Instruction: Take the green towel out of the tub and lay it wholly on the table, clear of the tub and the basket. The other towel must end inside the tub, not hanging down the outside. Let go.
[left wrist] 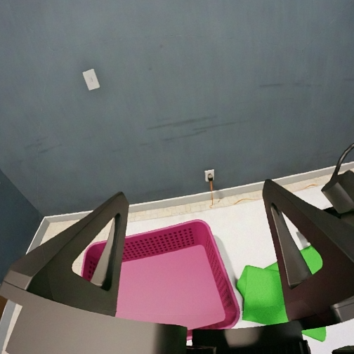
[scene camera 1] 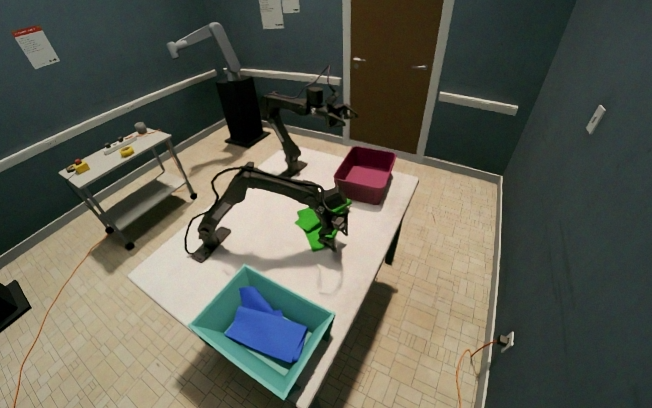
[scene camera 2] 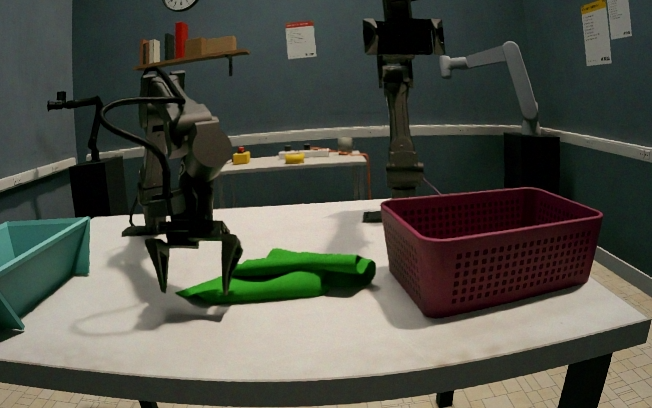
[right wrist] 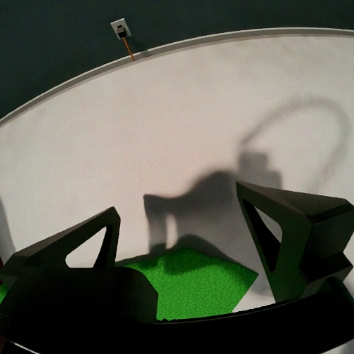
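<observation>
The green towel (scene camera 1: 307, 220) (scene camera 2: 300, 287) (left wrist: 262, 295) (right wrist: 200, 285) lies crumpled and folded on the table, between the tub and the basket, apart from both. The blue towel (scene camera 1: 270, 332) lies folded inside the teal tub (scene camera 1: 225, 305) (scene camera 2: 45, 260); no part of it shows over the rim. The magenta basket (scene camera 1: 360, 192) (scene camera 2: 520, 270) (left wrist: 220, 270) is empty. My right gripper (scene camera 1: 340, 240) (scene camera 2: 195, 292) (right wrist: 173, 201) is open and points down, low over the green towel's tub-side end, holding nothing. My left gripper (scene camera 1: 350, 118) (scene camera 2: 404, 36) (left wrist: 191, 192) is open and empty, high above the table near the basket.
The white table (scene camera 1: 260, 230) (scene camera 2: 300, 350) carries both arms, the tub and the basket. The tub stands at the table's near end in scene camera 1, the basket at the far end. A side cart (scene camera 1: 117, 157) stands on the floor beyond the arm bases.
</observation>
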